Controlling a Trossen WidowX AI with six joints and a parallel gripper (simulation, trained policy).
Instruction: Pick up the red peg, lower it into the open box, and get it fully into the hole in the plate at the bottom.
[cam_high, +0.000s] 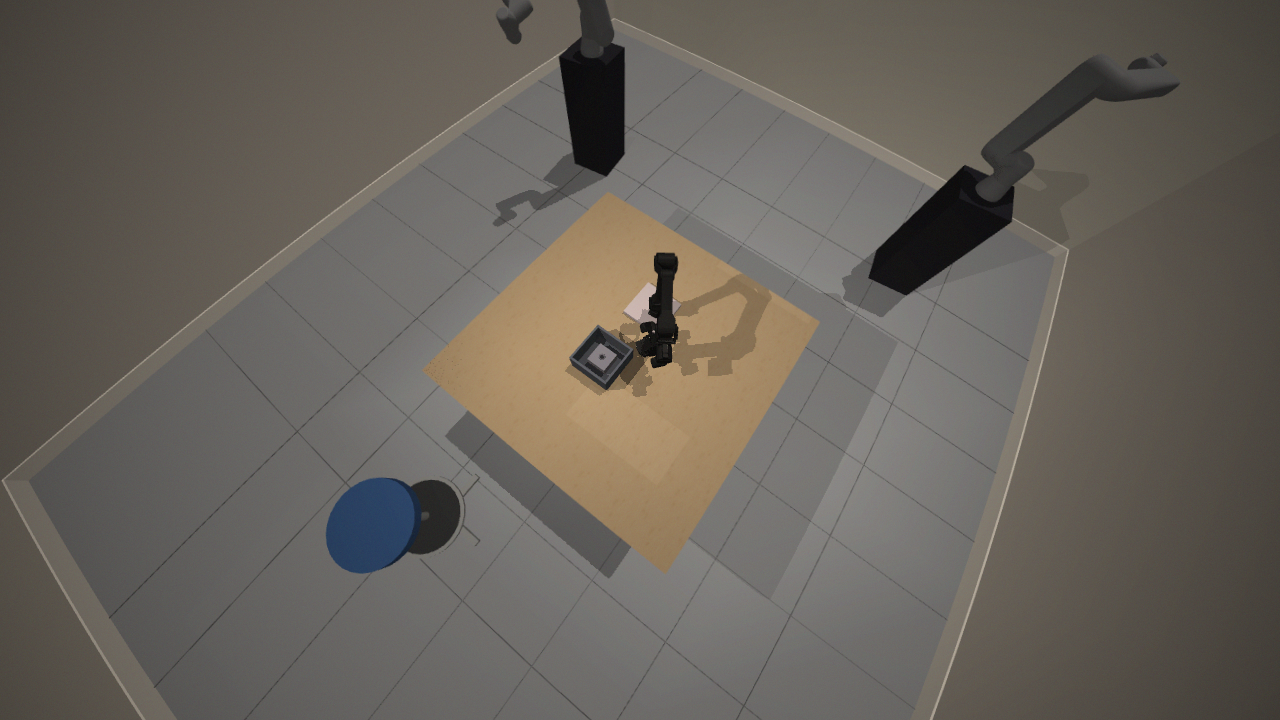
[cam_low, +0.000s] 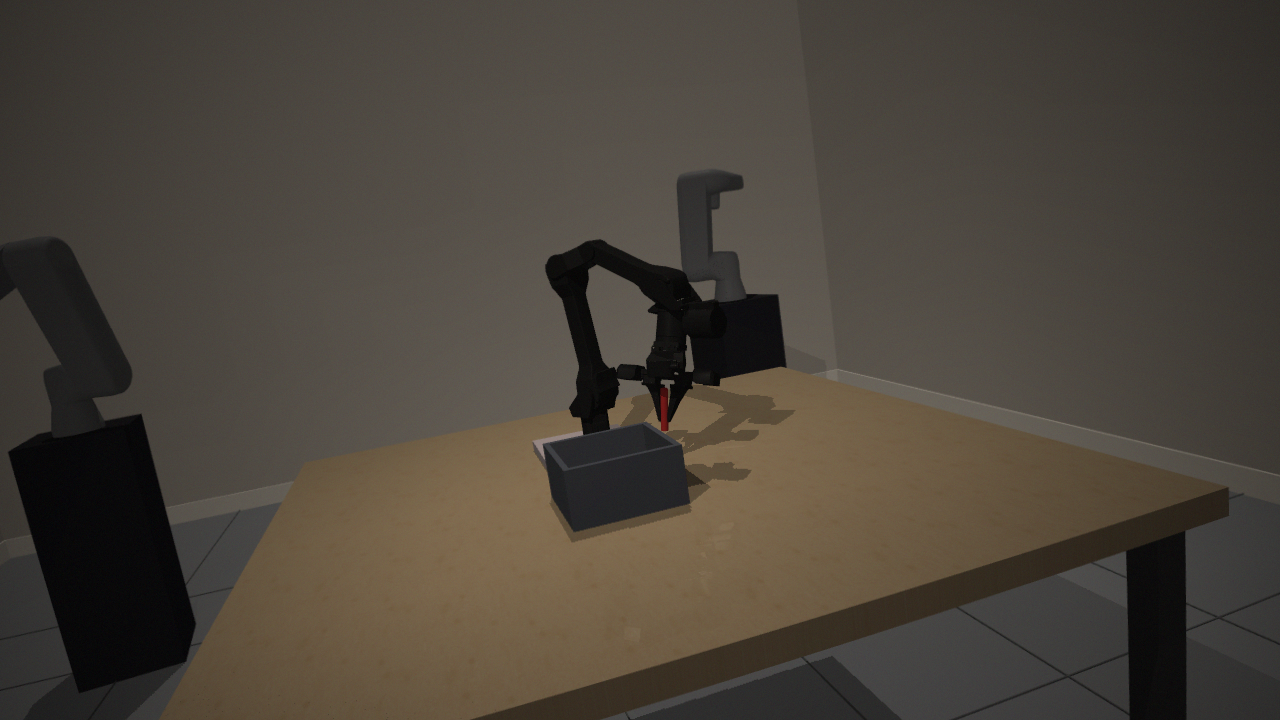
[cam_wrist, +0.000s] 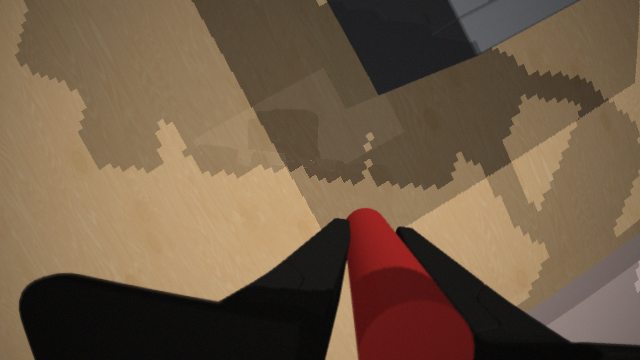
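The pale plate lies 15 cm to the right of my gripper tip, 10 cm ahead of it and 4 cm below it. Round my gripper tip: red peg 2 cm above; dark grey box 15 cm to the right, 10 cm ahead, 6 cm below.
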